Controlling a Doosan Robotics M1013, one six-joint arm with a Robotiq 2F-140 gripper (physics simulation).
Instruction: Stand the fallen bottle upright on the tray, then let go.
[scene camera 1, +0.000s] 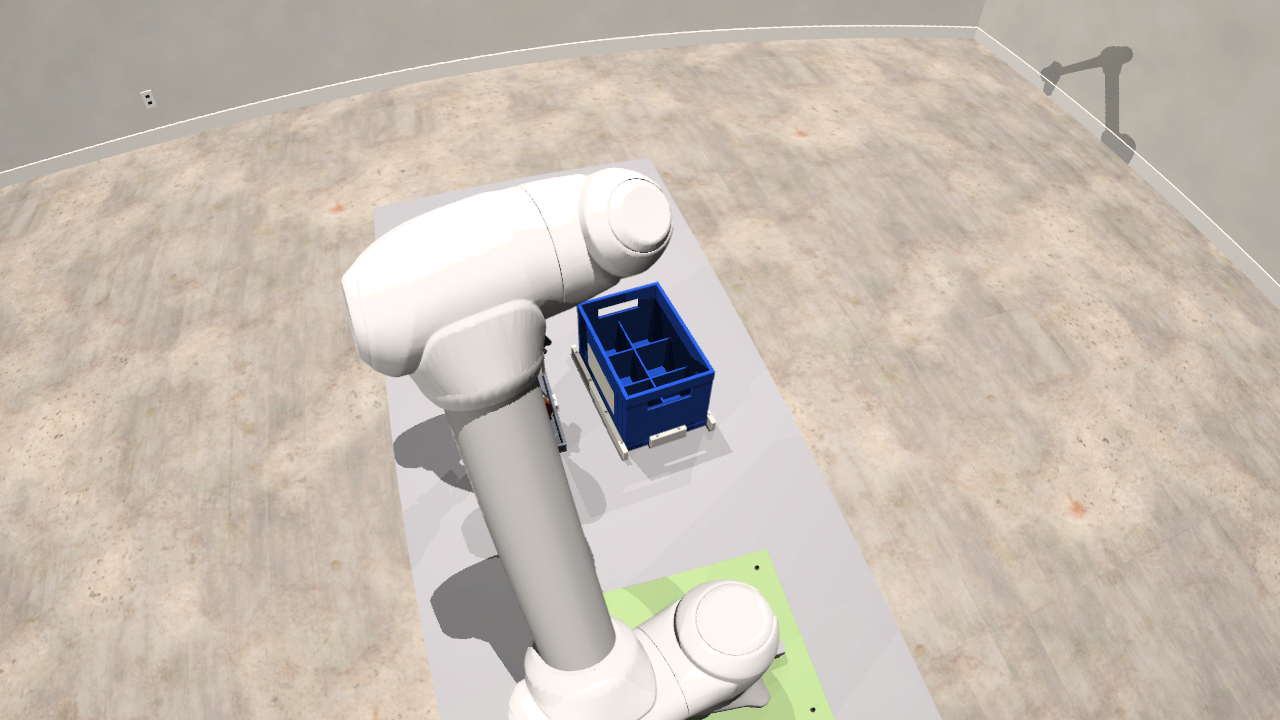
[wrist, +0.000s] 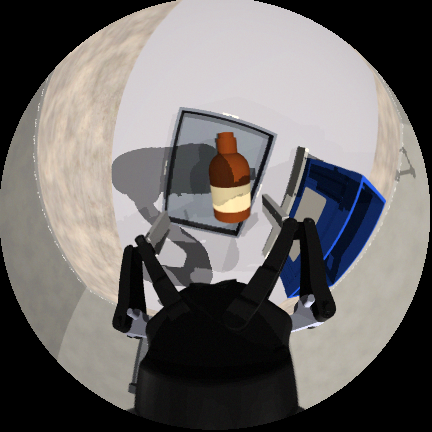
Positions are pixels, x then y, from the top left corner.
Scene:
My gripper (wrist: 214, 210): 0.19 m from the lens. A brown bottle (wrist: 229, 176) is 0.20 m from the lens.

